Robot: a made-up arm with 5 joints.
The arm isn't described. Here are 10 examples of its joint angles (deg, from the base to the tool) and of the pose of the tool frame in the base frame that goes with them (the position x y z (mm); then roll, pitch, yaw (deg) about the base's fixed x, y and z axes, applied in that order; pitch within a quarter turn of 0, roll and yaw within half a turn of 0).
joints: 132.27 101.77 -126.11 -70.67 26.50
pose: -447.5 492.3 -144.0 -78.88 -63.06 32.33
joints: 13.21 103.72 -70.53 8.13 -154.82
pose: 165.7 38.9 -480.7 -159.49 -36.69 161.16
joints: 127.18 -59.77 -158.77 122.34 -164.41
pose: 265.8 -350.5 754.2 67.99 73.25 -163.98
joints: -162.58 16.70 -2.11 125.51 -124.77
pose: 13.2 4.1 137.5 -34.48 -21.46 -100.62
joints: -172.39 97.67 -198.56 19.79 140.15
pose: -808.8 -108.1 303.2 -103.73 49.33 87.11
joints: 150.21 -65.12 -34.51 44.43 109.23
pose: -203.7 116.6 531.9 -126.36 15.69 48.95
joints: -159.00 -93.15 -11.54 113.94 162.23
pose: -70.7 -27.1 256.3 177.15 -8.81 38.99
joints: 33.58 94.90 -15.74 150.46 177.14
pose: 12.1 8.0 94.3 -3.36 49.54 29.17
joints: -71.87 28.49 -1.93 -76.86 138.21
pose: 89.5 -273.4 70.9 -141.25 35.01 162.58
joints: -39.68 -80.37 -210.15 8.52 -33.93
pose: -572.7 475.1 -35.7 -110.85 54.25 33.15
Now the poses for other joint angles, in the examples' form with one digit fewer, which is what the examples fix.
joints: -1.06 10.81 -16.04 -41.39 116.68
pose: 404 -7 121 -136.6 19.0 -110.1
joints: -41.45 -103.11 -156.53 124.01 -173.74
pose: -528 466 309 6.1 44.0 -32.7
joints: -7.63 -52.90 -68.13 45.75 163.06
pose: 191 -26 760 -132.0 67.7 -137.5
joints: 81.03 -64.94 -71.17 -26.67 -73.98
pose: -22 -138 856 16.6 -4.7 -173.6
